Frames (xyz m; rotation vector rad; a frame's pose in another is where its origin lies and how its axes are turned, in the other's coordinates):
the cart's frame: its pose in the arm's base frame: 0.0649 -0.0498 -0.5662 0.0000 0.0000 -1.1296
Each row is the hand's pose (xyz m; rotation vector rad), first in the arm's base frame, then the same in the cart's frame.
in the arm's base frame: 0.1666 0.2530 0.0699 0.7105 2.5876 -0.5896
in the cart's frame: -0.2304 0.2213 0.6361 -0.7519 2.4582 -0.1958
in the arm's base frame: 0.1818 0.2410 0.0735 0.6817 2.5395 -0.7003
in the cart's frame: -0.2130 0.2299 0.6397 -0.7433 2.3816 -0.2663
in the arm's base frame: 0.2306 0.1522 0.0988 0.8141 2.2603 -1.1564
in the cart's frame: -0.1119 0.2361 0.6650 -0.4761 2.1381 -0.5754
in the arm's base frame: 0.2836 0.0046 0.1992 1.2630 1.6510 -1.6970
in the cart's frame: 0.0442 0.2210 0.7654 0.1593 1.8005 -0.9553
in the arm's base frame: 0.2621 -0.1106 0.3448 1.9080 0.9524 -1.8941
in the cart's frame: 0.1392 0.1524 0.9110 0.9354 1.5498 -1.1693
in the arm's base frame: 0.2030 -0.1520 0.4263 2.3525 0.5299 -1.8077
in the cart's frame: 0.1514 0.0812 0.9925 1.4443 1.4470 -1.2071
